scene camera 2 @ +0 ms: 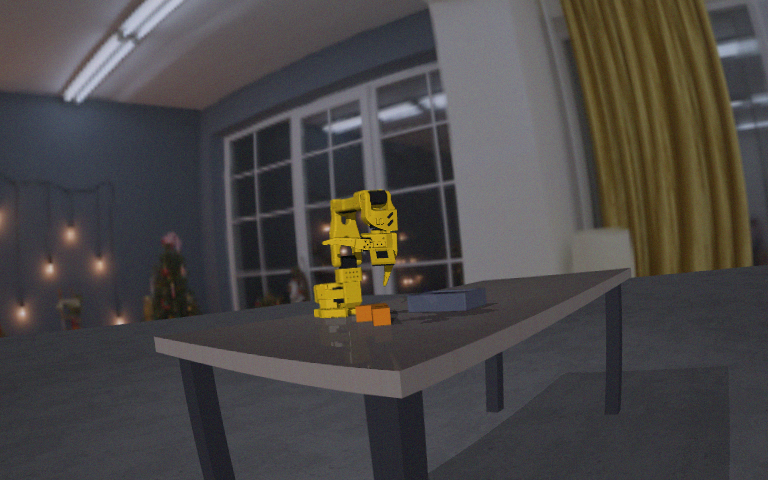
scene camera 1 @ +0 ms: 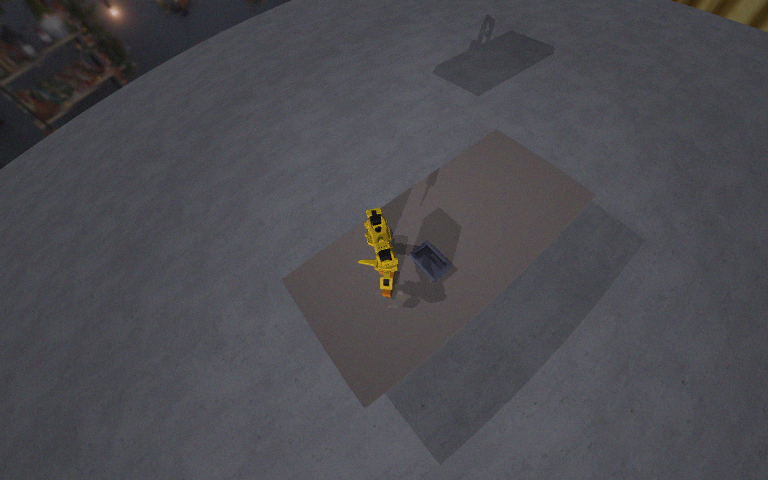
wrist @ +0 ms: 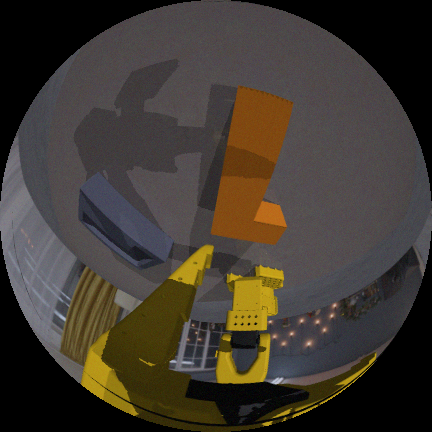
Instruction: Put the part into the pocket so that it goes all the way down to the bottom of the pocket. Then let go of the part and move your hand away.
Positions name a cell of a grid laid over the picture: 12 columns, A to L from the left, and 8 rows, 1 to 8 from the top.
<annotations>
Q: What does the orange L-shaped part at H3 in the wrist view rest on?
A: The table.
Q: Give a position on a blue-grey pocket block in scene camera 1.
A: G5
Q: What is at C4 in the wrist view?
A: A blue-grey pocket block.
</annotations>
